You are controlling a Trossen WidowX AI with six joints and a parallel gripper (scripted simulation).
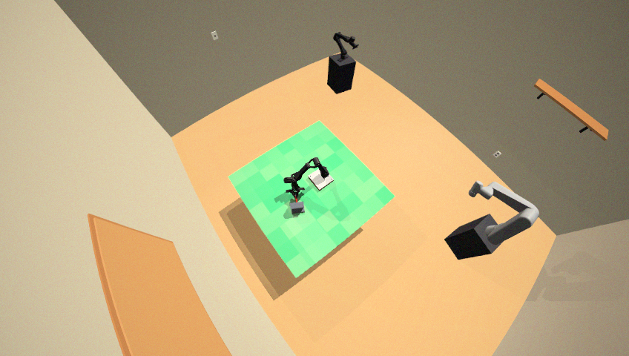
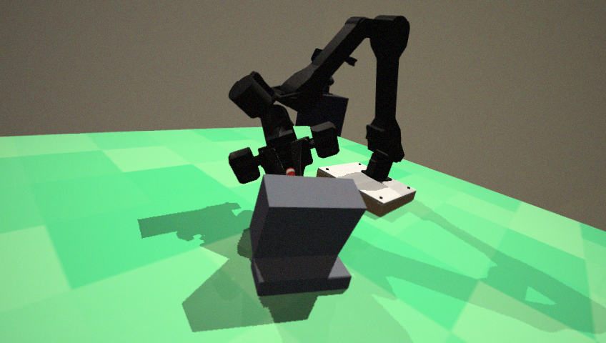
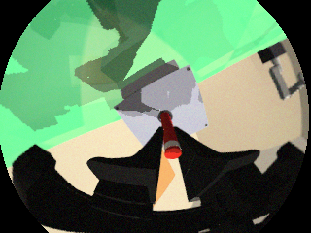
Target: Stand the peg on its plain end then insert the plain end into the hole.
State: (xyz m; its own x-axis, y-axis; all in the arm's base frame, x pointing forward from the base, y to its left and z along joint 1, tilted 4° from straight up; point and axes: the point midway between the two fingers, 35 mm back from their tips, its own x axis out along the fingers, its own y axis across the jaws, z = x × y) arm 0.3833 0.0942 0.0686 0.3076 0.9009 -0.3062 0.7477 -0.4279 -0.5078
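Now: gripper tip 2 cm short of the sloped panel, 5 cm to the right of it and 2 cm above it. The rest, counted from my gripper tip: red peg (1 cm behind, 1 cm to the right).
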